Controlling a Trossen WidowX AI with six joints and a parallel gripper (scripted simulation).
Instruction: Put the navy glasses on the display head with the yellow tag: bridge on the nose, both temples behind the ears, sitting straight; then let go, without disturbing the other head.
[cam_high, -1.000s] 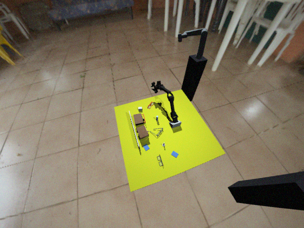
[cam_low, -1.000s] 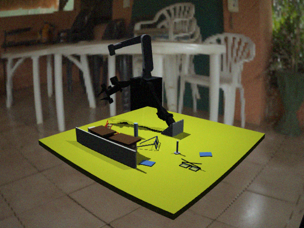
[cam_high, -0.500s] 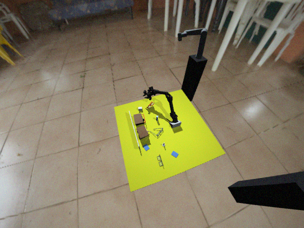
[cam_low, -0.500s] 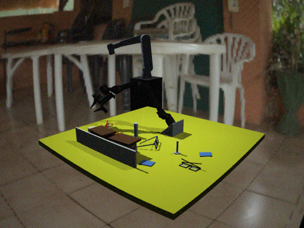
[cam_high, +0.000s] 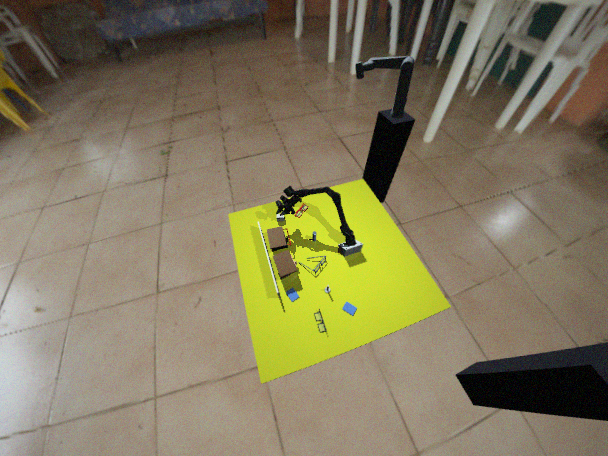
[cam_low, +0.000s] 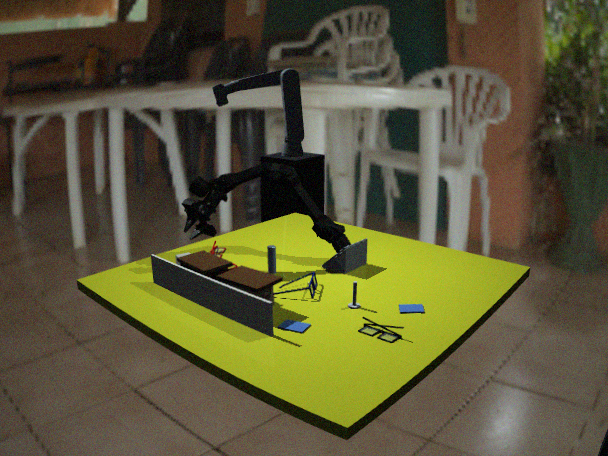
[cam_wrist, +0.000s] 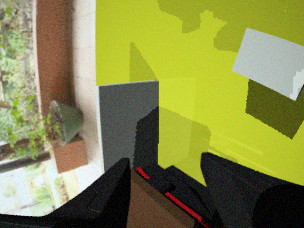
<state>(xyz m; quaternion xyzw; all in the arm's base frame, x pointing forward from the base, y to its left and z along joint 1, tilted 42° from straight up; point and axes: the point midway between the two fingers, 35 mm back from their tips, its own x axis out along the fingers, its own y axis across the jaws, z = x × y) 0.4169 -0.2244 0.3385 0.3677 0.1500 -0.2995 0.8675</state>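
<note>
My gripper tip is 140 mm past the grey post, 640 mm to the right of it and 120 mm above it. The rest, counted from my gripper tip: white panel (170 mm ahead, 280 mm to the left, 90 mm below).
</note>
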